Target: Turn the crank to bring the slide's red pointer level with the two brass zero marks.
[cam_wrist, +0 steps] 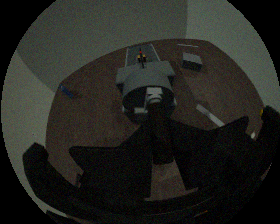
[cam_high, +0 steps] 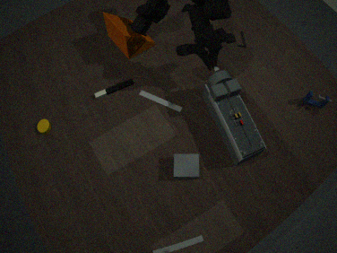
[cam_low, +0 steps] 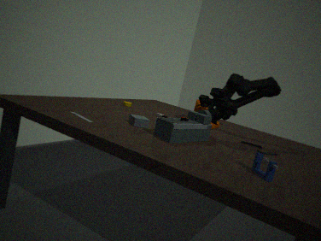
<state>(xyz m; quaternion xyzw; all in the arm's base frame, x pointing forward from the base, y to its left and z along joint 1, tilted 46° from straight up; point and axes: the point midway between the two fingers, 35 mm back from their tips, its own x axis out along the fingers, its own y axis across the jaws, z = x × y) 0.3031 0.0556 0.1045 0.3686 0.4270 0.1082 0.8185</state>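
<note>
The red pointer is 19 cm ahead of my gripper tip, 3 cm to the right of it and 1 cm below it. From my gripper tip the other things lie so: grey block 22 cm to the right, 20 cm ahead, 8 cm below; then yellow disc 57 cm to the right, 15 cm behind, 9 cm below; then black-and-white marker 30 cm to the right, 15 cm behind, 9 cm below.
</note>
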